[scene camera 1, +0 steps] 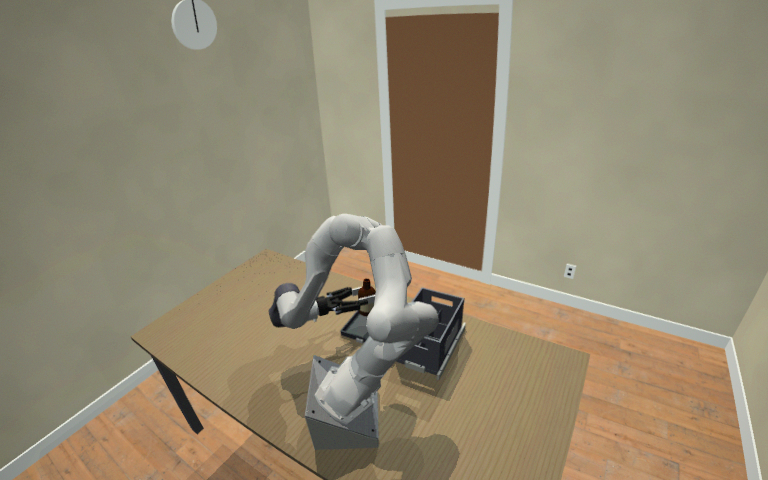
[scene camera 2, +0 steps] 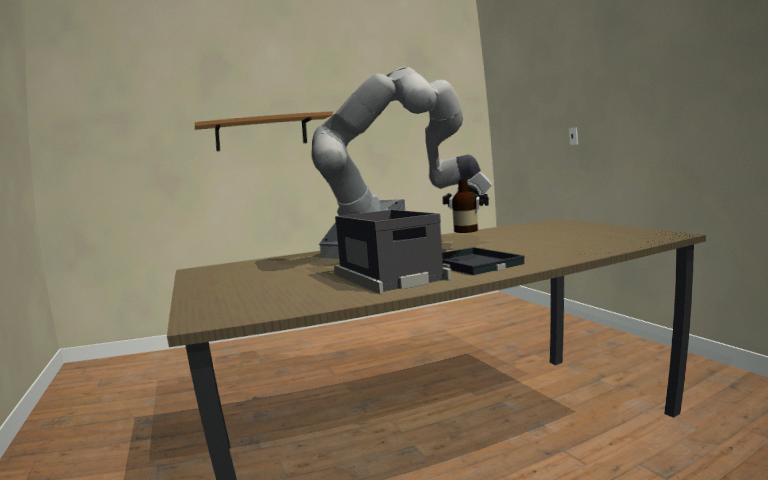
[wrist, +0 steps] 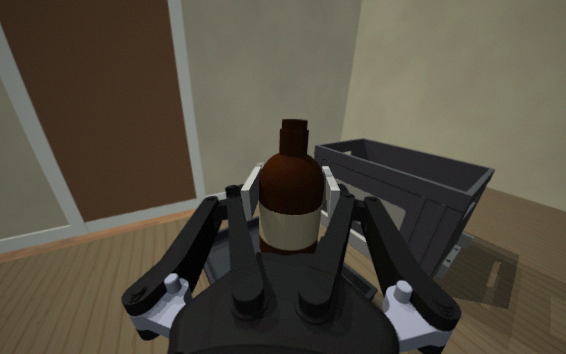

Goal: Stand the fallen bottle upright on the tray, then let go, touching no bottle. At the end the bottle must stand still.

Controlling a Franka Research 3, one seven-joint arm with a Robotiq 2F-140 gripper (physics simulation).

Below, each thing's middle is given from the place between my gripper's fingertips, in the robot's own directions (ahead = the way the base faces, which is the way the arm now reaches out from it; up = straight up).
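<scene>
Brown bottle (scene camera 2: 465,220): 1 cm below my hand, 1 cm to the left of it, 2 cm behind it.
</scene>
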